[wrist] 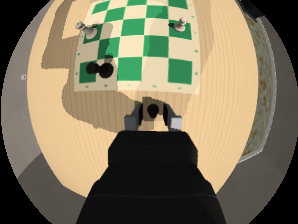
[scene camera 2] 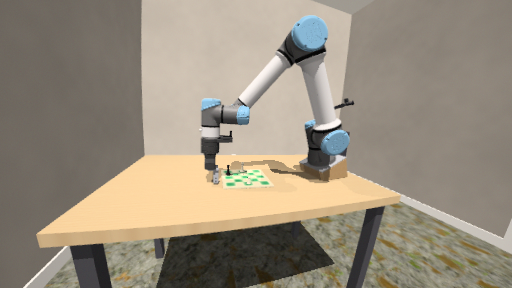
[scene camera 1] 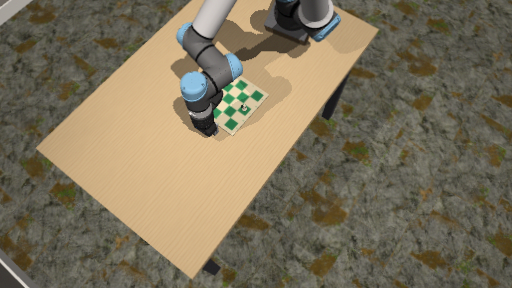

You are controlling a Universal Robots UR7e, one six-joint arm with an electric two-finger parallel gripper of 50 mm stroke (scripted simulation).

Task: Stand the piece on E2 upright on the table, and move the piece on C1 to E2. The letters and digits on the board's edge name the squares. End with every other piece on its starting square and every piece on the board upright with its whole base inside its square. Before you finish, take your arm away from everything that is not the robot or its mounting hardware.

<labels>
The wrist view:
gripper: 153, 110
chessboard: 147, 54
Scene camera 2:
chessboard: 237, 180
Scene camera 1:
chessboard: 229, 116
</labels>
